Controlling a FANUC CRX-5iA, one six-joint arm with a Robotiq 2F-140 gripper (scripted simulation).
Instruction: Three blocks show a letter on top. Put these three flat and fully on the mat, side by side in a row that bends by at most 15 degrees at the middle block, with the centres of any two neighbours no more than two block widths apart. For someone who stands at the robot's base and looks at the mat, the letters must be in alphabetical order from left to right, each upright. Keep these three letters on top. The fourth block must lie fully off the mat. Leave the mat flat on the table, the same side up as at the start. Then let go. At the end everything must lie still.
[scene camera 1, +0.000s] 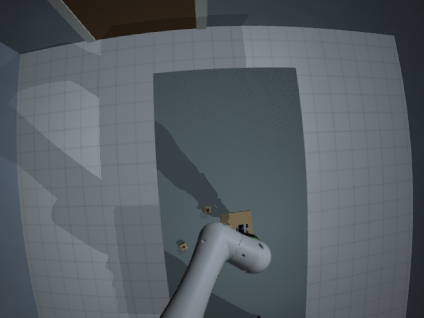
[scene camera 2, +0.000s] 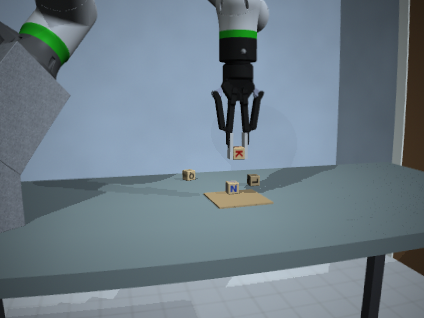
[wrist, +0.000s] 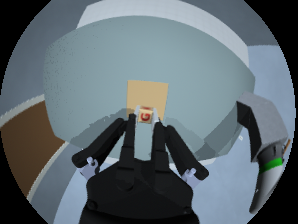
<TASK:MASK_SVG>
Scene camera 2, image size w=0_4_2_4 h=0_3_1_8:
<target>gripper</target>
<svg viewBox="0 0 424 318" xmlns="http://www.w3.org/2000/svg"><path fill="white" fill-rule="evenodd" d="M224 64L221 88L211 92L215 100L218 126L220 130L226 132L227 158L233 160L232 132L236 101L240 101L243 130L242 147L245 148L245 159L248 159L249 133L257 128L260 102L264 92L255 88L252 64ZM253 92L254 99L249 124L248 98ZM222 92L228 99L226 126L221 100Z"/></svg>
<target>mat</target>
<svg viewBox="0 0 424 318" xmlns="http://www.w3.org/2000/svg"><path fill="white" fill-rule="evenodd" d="M274 204L274 202L253 189L239 190L239 194L228 194L226 191L203 193L219 209Z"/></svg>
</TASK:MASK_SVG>
